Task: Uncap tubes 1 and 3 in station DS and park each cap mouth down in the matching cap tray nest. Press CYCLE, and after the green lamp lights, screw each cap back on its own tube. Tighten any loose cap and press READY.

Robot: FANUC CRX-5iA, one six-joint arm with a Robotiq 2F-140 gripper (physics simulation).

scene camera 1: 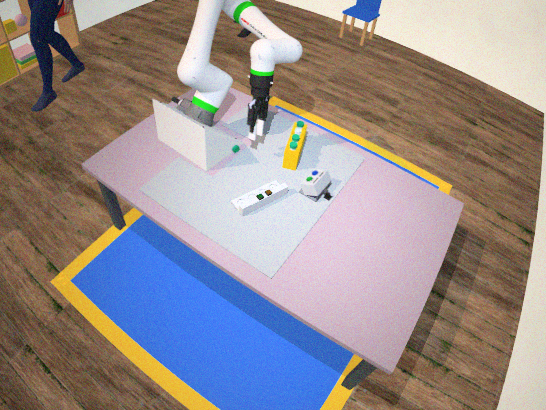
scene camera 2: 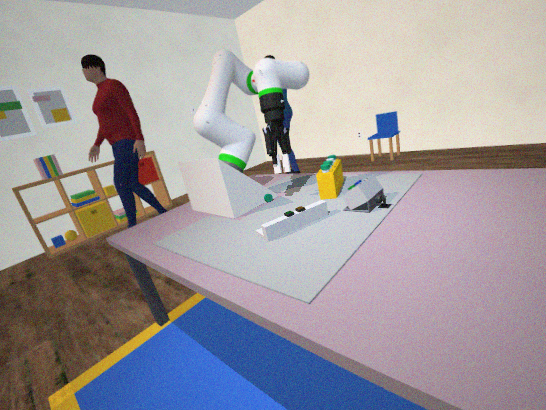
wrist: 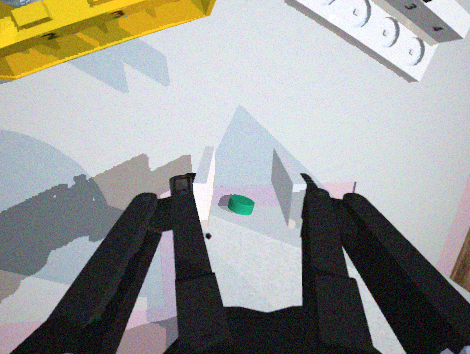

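Pixels of known places: gripper, fingertip midpoint: (scene camera 1: pixel 255 136) (scene camera 2: pixel 282 172) (wrist: pixel 243 163); arm's base at its link origin: (scene camera 1: pixel 197 119).
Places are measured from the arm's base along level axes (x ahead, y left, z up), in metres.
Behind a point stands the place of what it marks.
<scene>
My gripper (scene camera 1: pixel 256 136) {x 0.272, y 0.094, z 0.000 m} (scene camera 2: pixel 281 167) {x 0.272, y 0.094, z 0.000 m} (wrist: pixel 243 163) {x 0.272, y 0.094, z 0.000 m} points down, partly open and empty, above the mat between the white panel and the yellow rack. A loose green cap (scene camera 1: pixel 236 149) {x 0.197, y 0.056, z -0.097 m} (scene camera 2: pixel 268 198) {x 0.197, y 0.054, z -0.099 m} (wrist: pixel 241 205) {x 0.197, y 0.063, z -0.083 m} lies beside the panel, seen between the fingers in the wrist view; which way its mouth faces is unclear. The yellow tube rack (scene camera 1: pixel 291 161) {x 0.442, y 0.141, z -0.065 m} (scene camera 2: pixel 329 185) {x 0.447, y 0.142, z -0.062 m} (wrist: pixel 165 25) {x 0.390, y 0.171, z -0.109 m} shows green caps on three tubes; the second tube from the far end (scene camera 1: pixel 298 130) {x 0.380, y 0.258, z 0.006 m} looks uncapped. The white cap tray (scene camera 1: pixel 257 202) {x 0.486, y -0.130, z -0.072 m} (scene camera 2: pixel 295 223) {x 0.493, y -0.102, z -0.095 m} shows empty nests in the wrist view; its green lamp (scene camera 1: pixel 260 196) {x 0.481, y -0.108, z -0.059 m} looks dark.
The button box (scene camera 1: pixel 316 184) {x 0.613, y 0.079, z -0.034 m} (scene camera 2: pixel 364 196) {x 0.627, y 0.064, z -0.061 m} has a green button (scene camera 1: pixel 309 179) {x 0.573, y 0.087, z -0.041 m} and a blue button (scene camera 1: pixel 315 173) {x 0.571, y 0.133, z -0.041 m}. The upright white panel (scene camera 1: pixel 182 137) {x 0.046, y -0.127, z -0.003 m} (scene camera 2: pixel 207 187) {x 0.057, y -0.126, z 0.005 m} stands by the arm base. A grey mat (scene camera 1: pixel 270 250) {x 0.651, y -0.242, z -0.113 m} covers part of the pink table (scene camera 1: pixel 390 270) {x 1.046, y -0.006, z -0.116 m}. A person (scene camera 2: pixel 117 120) is behind the table.
</scene>
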